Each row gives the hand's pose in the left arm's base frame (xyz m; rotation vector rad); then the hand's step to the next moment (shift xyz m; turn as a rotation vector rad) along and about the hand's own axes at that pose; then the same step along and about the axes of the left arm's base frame.
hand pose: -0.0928 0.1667 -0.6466 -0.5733 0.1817 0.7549
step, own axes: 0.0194 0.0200 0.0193 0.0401 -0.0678 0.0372
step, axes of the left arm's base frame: -0.0007 0.0339 0.0007 0.0741 0.0047 0.0456
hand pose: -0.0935 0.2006 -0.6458 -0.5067 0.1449 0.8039
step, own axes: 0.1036 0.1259 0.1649 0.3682 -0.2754 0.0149
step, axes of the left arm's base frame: -0.0297 0.2210 0.0638 0.4518 0.0869 0.0023
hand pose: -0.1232 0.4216 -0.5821 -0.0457 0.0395 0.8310
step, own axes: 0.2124 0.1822 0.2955 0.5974 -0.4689 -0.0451
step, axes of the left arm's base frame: 0.0135 0.2958 0.2792 0.7481 0.1222 -0.0649
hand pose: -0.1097 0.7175 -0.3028 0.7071 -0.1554 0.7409
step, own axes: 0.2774 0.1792 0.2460 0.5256 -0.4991 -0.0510
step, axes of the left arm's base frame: 0.1126 0.0927 0.3851 0.7145 0.0697 -0.1120
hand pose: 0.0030 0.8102 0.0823 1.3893 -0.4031 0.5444
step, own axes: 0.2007 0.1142 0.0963 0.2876 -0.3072 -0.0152
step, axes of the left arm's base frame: 0.1014 -0.0599 0.2207 0.4114 0.0225 -0.0870
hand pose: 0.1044 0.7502 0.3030 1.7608 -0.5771 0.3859
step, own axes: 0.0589 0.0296 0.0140 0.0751 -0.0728 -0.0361
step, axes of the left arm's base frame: 0.0311 -0.0298 0.0518 0.1045 0.0354 -0.0084
